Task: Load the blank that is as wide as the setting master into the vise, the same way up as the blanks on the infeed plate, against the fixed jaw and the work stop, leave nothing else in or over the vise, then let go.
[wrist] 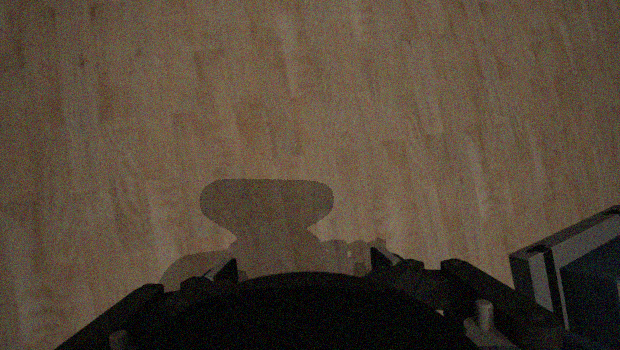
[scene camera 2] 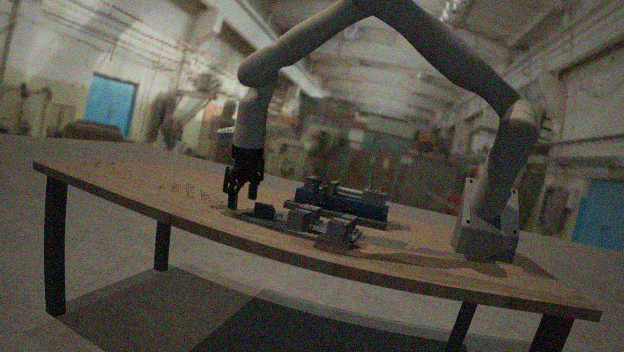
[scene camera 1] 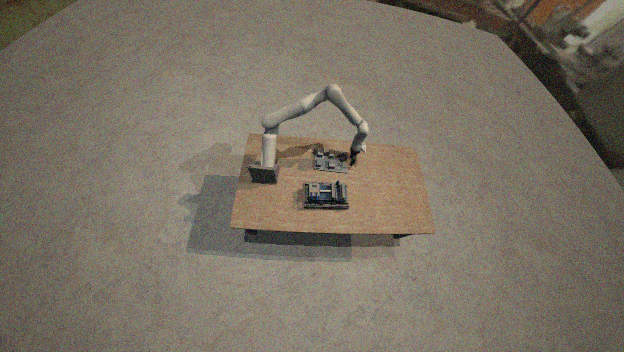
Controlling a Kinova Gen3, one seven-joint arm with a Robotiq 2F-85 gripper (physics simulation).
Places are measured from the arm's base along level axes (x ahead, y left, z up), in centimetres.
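Pixels of known places: gripper, fingertip midpoint: [wrist: 304, 268] [scene camera 2: 242, 204] [scene camera 1: 350, 161]; arm's base, link origin: [scene camera 2: 484, 205] [scene camera 1: 267, 165].
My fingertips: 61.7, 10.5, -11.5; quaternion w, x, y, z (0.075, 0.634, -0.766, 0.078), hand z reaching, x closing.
Note:
Ahead of a thing's pixels: the offset from my fingertips to its top centre, as dx, dy, dz. Level surfaces: height alone.
My gripper [scene camera 1: 353, 163] [scene camera 2: 243, 202] [wrist: 304, 268] is open, with nothing between its fingers. It hangs low over the table beside the right end of the infeed plate {-15.5, +1.3, -0.9} [scene camera 1: 338, 170] in scene camera 1. Several grey blocks stand on the plate, including a block {-15.2, +5.8, +2.7} [scene camera 2: 302, 219] and another block {-24.0, +6.9, +2.7} [scene camera 2: 339, 230]. A darker block {-6.5, +3.2, +1.6} [scene camera 1: 343, 157] [scene camera 2: 264, 211] is at the plate end nearest my fingers. The blue and grey vise {-21.5, -27.4, +8.2} [scene camera 1: 325, 198] [scene camera 2: 340, 204] [wrist: 595, 280] stands apart from the gripper. I cannot tell which block is the setting master, nor the block widths.
The wooden table {dz -1.7} [scene camera 1: 387, 200] [scene camera 2: 130, 185] [wrist: 300, 100] carries the plate, the vise and the arm's grey base [scene camera 1: 264, 174] [scene camera 2: 482, 242]. In scene camera 1 the vise is nearer the front edge than the plate. Gripper shadows fall on the table in the wrist view.

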